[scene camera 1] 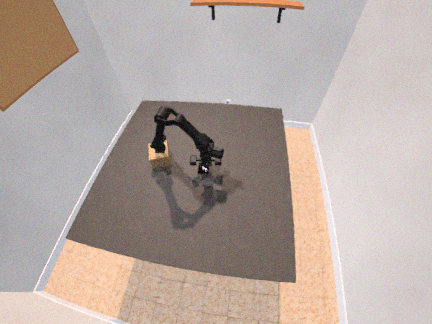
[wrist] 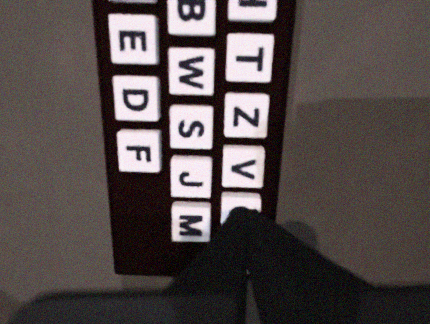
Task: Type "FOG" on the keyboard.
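Pixels of known places: gripper, fingertip midpoint: [scene camera 1: 206,167] [wrist: 243,221]; arm's base, origin of the base link: [scene camera 1: 160,148].
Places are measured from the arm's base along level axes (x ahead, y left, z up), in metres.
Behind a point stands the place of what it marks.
The dark keyboard [scene camera 1: 203,171] {x 0.281, y -0.118, z -0.090 m} [wrist: 142,220] {x 0.260, y -0.099, z -0.091 m} with white letter keys lies under the gripper. In the wrist view, the F key [wrist: 139,151] {x 0.263, y -0.069, z -0.085 m} is at the lower end of the left row. The O key [wrist: 240,199] {x 0.298, y -0.088, z -0.085 m} is at the lower end of the right row, its letter mostly hidden behind the fingertips. The G key's letter does not show in the wrist view. My gripper [scene camera 1: 205,163] {x 0.299, y -0.095, z -0.082 m} [wrist: 244,221] {x 0.299, y -0.095, z -0.082 m} is shut and empty, its tips at the O key; whether they touch it I cannot tell.
The V key [wrist: 243,167] {x 0.299, y -0.075, z -0.085 m} and the M key [wrist: 191,222] {x 0.280, y -0.097, z -0.085 m} are beside the O key. The arm's wooden base block [scene camera 1: 160,160] {x 0.006, y -0.068, z -0.035 m} stands left of the keyboard on the dark table top [scene camera 1: 240,240] {x 0.491, y -0.542, z -0.103 m}. A wall shelf [scene camera 1: 247,4] is high at the back.
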